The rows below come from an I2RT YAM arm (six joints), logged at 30 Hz.
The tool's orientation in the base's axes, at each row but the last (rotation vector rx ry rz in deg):
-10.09, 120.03, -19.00
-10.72, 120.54, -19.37
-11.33, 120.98, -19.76
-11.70, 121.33, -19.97
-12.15, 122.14, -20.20
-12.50, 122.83, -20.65
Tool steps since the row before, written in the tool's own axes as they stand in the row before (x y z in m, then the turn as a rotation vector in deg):
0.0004, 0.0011, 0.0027, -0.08, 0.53, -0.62
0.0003, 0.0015, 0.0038, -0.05, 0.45, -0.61
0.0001, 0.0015, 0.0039, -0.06, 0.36, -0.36
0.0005, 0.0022, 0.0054, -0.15, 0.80, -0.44
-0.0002, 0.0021, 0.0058, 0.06, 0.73, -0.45
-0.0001, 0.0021, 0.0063, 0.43, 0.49, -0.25
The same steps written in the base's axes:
0.0021, 0.0005, -0.0020, -0.48, 0.63, 0.21
0.0031, 0.0007, -0.0026, -0.49, 0.54, 0.20
0.0032, 0.0007, -0.0025, -0.27, 0.42, 0.11
0.0043, 0.0010, -0.0039, -0.30, 0.87, 0.08
0.0049, 0.0011, -0.0036, -0.42, 0.75, -0.05
0.0052, 0.0009, -0.0040, -0.46, 0.38, -0.37

